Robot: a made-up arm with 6 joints. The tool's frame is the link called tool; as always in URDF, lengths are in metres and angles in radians. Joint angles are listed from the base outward.
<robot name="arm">
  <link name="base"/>
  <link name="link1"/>
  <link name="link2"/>
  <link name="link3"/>
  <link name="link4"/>
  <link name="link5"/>
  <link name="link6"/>
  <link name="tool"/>
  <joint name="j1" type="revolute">
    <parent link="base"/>
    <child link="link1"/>
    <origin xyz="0 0 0.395" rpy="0 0 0"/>
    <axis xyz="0 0 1"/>
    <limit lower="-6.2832" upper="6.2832"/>
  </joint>
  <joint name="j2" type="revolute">
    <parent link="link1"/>
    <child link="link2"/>
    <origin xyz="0 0 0" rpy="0 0 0"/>
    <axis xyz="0 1 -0.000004"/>
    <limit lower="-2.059" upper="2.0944"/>
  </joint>
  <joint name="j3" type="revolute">
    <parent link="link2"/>
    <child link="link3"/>
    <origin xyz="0.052 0 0.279" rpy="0 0 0"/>
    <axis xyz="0 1 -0.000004"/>
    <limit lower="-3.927" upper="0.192"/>
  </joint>
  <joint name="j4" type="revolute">
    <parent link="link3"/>
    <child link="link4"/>
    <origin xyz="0.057 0 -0.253" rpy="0 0 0"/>
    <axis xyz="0 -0.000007 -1"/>
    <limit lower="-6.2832" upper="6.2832"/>
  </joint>
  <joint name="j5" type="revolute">
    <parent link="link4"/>
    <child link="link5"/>
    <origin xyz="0 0 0" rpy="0 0 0"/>
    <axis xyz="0 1 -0.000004"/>
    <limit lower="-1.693" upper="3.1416"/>
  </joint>
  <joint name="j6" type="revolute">
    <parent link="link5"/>
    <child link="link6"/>
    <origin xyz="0.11 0 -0.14" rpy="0 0 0"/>
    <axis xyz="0 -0.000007 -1"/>
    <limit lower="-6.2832" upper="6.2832"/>
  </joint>
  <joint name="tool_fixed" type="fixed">
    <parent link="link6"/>
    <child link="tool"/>
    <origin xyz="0 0 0" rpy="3.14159 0 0"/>
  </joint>
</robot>
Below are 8 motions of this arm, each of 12 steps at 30 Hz.
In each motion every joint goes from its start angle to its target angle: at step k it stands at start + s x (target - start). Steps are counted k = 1, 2, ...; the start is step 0. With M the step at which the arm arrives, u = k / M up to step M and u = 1 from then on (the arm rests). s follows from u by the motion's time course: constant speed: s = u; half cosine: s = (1 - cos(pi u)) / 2; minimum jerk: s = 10 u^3 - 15 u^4 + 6 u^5.
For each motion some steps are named. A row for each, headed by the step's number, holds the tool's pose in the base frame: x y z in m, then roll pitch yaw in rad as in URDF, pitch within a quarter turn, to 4 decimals.
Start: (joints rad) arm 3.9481 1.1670 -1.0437 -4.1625 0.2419 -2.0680
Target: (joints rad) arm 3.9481 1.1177 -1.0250 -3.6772 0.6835 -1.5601
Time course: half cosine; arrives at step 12
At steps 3, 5, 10, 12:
3: -0.2078 -0.1432 0.0397 -2.8859 -0.0081 -2.5491
5: -0.2009 -0.1601 0.0365 -2.8014 -0.0191 -2.7762
10: -0.2002 -0.2071 0.0352 -2.5667 0.0382 2.9630
12: -0.2017 -0.2127 0.0357 -2.5383 0.0533 2.9022

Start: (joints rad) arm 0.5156 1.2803 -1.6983 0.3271 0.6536 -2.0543
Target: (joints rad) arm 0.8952 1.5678 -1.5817 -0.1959 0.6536 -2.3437
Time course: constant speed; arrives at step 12
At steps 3, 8, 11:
3: 0.3888 0.2715 0.0136 -2.8792 -0.2305 2.5303
8: 0.2912 0.2817 -0.0467 -2.7326 -0.3051 2.9727
11: 0.2336 0.2738 -0.0772 -2.6666 -0.3928 -3.0464

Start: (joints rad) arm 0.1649 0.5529 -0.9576 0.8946 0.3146 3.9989
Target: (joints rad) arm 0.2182 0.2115 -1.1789 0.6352 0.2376 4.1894
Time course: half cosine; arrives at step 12
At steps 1, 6, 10, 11, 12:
1: 0.4480 0.0265 0.2602 2.9615 -0.2672 1.6315
6: 0.4986 0.0490 0.3783 2.6723 -0.2268 1.7364
10: 0.5147 0.0667 0.4981 2.4118 -0.1773 1.8073
11: 0.5146 0.0685 0.5125 2.3816 -0.1711 1.8140
12: 0.5145 0.0691 0.5174 2.3713 -0.1690 1.8162

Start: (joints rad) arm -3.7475 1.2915 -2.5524 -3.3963 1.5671 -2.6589
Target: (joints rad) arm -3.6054 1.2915 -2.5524 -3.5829 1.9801 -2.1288
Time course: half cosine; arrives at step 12
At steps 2, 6, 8, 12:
2: -0.5873 0.3532 0.4975 0.0845 -0.3793 -0.0493
6: -0.5975 0.2908 0.5174 0.1665 -0.3127 0.2758
8: -0.5991 0.2538 0.5264 0.2254 -0.3034 0.4674
12: -0.5976 0.2167 0.5336 0.2868 -0.3170 0.6606

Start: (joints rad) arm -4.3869 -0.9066 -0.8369 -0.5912 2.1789 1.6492
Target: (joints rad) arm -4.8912 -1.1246 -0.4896 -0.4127 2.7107 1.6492
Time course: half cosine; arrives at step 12
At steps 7, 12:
7: 0.0789 -0.0022 0.5043 2.3310 -0.5343 -0.1000
12: 0.0530 -0.0643 0.4817 2.0667 -0.4816 -0.2385

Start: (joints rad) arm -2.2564 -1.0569 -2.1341 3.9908 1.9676 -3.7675
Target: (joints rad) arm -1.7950 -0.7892 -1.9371 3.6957 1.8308 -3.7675
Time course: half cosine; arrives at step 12
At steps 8, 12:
8: -0.0034 0.2831 0.9771 -1.6389 0.7695 0.2109
12: -0.0371 0.2243 1.0034 -1.4416 0.7258 0.3980

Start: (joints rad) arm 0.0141 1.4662 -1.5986 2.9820 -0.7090 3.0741
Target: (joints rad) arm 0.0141 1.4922 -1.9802 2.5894 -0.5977 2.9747
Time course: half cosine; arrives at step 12
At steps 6, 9, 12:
6: 0.2745 -0.0562 0.0537 3.0723 0.3701 0.4390
9: 0.3274 -0.0764 0.0512 2.9705 0.2490 0.5769
12: 0.3500 -0.0841 0.0530 2.9203 0.2071 0.6346

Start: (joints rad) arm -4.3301 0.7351 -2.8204 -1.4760 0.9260 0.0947
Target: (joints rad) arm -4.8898 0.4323 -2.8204 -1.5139 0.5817 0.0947
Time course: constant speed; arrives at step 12
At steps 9, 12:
9: 0.0176 0.4602 0.9466 0.9431 -0.5518 2.6730
12: 0.0588 0.4125 0.9800 0.8270 -0.5188 2.6469

